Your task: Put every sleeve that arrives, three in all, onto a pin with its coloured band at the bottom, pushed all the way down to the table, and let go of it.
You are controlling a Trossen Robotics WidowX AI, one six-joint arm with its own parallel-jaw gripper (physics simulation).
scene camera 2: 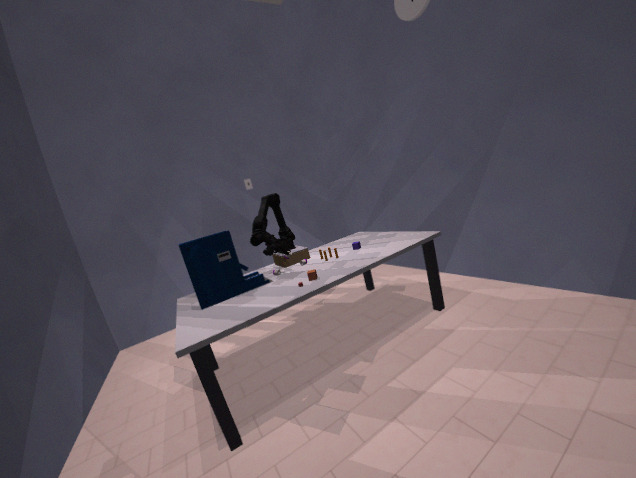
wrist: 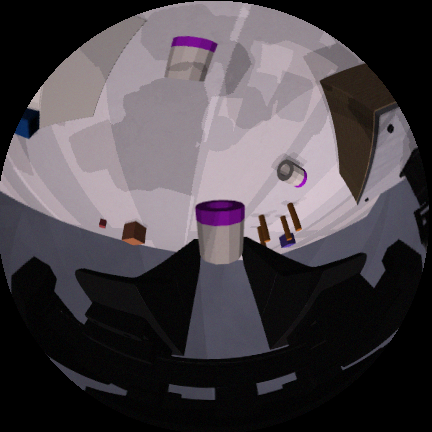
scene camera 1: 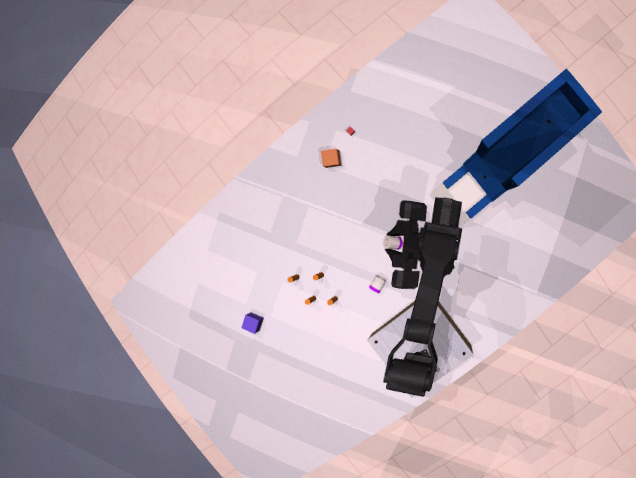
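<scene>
My gripper point(scene camera 1: 393, 244) point(wrist: 220, 243) is shut on a pale grey sleeve point(scene camera 1: 389, 242) point(wrist: 221, 244) with a purple band, held above the table. In scene camera 1 its band faces the arm; in the wrist view the band end with its hole is uppermost. A second sleeve point(scene camera 1: 378, 282) point(scene camera 2: 303, 262) point(wrist: 291, 172) lies on its side between the pins and the arm. A third sleeve point(scene camera 2: 276, 272) point(wrist: 189, 61) lies on its side, hidden under the arm in scene camera 1. Several upright orange pins point(scene camera 1: 310, 300) point(scene camera 2: 329, 252) point(wrist: 294, 217) stand bare, left of the gripper in scene camera 1.
A blue chute point(scene camera 1: 524, 110) point(scene camera 2: 210, 272) with a white pad point(scene camera 1: 466, 191) stands at the right in scene camera 1. A box-like block point(scene camera 2: 293, 258) point(wrist: 350, 115) stands by the arm. An orange cube point(scene camera 1: 330, 157) point(wrist: 134, 233), red cube point(scene camera 1: 350, 131) and purple cube point(scene camera 1: 251, 322) sit on the table.
</scene>
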